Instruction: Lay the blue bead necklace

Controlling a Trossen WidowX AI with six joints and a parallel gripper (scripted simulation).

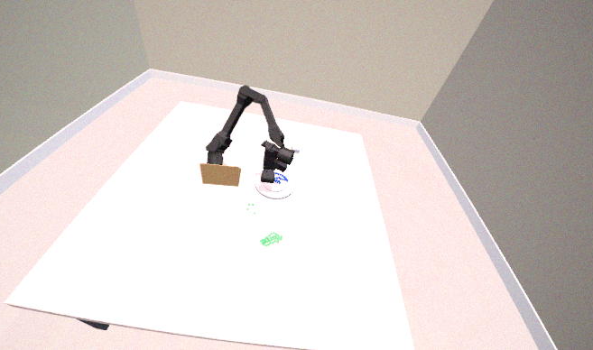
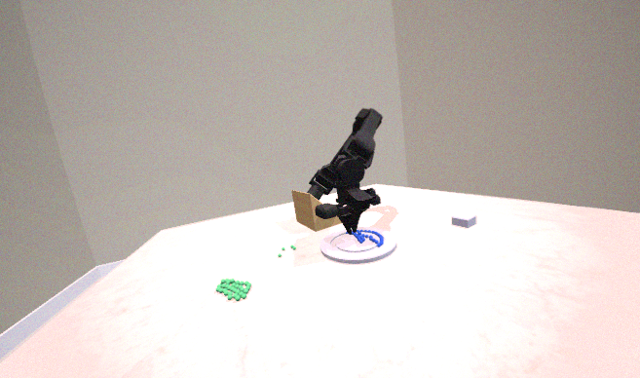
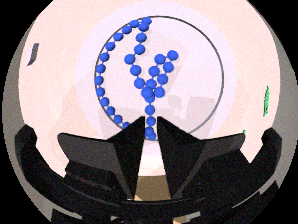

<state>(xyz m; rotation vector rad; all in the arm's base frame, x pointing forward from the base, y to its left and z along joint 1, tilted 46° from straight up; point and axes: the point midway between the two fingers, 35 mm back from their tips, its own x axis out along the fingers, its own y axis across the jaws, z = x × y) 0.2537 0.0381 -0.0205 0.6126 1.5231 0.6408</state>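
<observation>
The round white bead board lies 40 mm ahead of my gripper tip, 10 mm to the right of it and 10 mm below it. The rest, counted from my gripper tip: small grey block (150 mm ahead, 280 mm to the left).
</observation>
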